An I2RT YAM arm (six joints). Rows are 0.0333 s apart.
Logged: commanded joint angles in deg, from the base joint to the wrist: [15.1 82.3 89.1 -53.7 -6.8 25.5]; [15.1 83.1 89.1 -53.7 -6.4 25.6]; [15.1 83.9 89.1 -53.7 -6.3 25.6]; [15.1 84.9 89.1 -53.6 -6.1 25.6]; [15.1 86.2 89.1 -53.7 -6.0 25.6]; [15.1 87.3 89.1 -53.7 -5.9 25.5]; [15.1 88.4 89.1 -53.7 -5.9 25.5]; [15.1 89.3 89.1 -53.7 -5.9 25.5]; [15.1 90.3 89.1 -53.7 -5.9 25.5]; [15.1 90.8 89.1 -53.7 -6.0 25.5]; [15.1 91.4 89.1 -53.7 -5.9 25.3]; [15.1 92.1 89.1 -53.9 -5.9 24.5]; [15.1 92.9 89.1 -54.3 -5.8 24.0]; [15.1 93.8 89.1 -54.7 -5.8 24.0]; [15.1 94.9 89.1 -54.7 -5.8 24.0]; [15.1 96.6 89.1 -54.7 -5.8 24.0]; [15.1 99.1 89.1 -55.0 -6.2 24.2]
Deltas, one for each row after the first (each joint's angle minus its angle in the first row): [0.0 0.8 0.0 0.0 0.4 0.1]; [0.0 1.6 0.0 0.0 0.5 0.1]; [0.0 2.6 0.0 0.1 0.7 0.1]; [0.0 3.9 0.0 0.0 0.8 0.1]; [0.0 5.0 0.0 0.0 0.9 0.0]; [0.0 6.1 0.0 0.0 0.9 0.0]; [0.0 7.0 0.0 0.0 0.9 0.0]; [0.0 8.0 0.0 0.0 0.9 0.0]; [0.0 8.5 0.0 0.0 0.8 0.0]; [0.0 9.1 0.0 0.0 0.9 -0.2]; [0.0 9.8 0.0 -0.2 0.9 -1.0]; [0.0 10.6 0.0 -0.6 1.0 -1.5]; [0.0 11.5 0.0 -1.0 1.0 -1.5]; [0.0 12.6 0.0 -1.0 1.0 -1.5]; [0.0 14.3 0.0 -1.0 1.0 -1.5]; [0.0 16.8 0.0 -1.3 0.6 -1.3]
